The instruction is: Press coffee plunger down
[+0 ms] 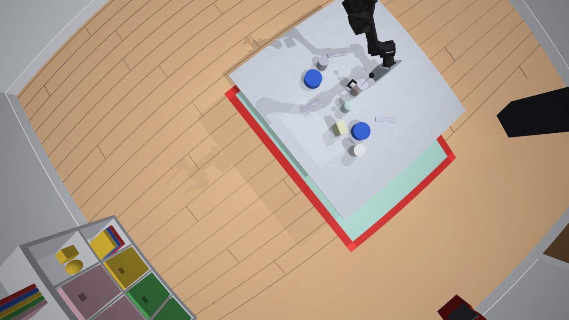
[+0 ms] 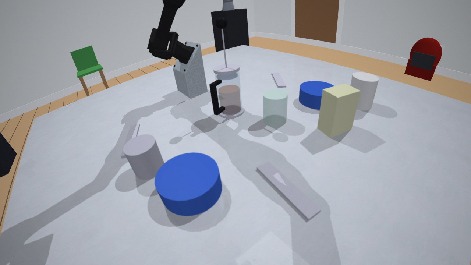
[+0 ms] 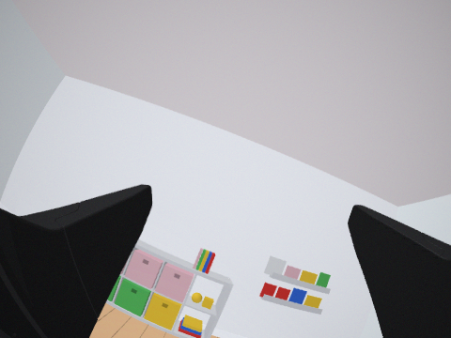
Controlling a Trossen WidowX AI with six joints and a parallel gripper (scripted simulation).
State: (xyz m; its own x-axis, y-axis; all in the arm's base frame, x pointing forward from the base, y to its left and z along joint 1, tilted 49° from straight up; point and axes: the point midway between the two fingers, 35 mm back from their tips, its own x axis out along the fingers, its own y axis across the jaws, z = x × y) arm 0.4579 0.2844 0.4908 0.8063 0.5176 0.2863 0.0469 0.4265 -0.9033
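My gripper tip is now 570 mm above the coffee press, 240 mm past it and 170 mm to the right of it. The rest, counted from my gripper tip: cream block (640 mm below, 330 mm to the left, 20 mm ahead); then grey cylinder (660 mm below, 180 mm behind, 90 mm to the right); then pale green cylinder (660 mm below, 250 mm to the left, 120 mm behind).
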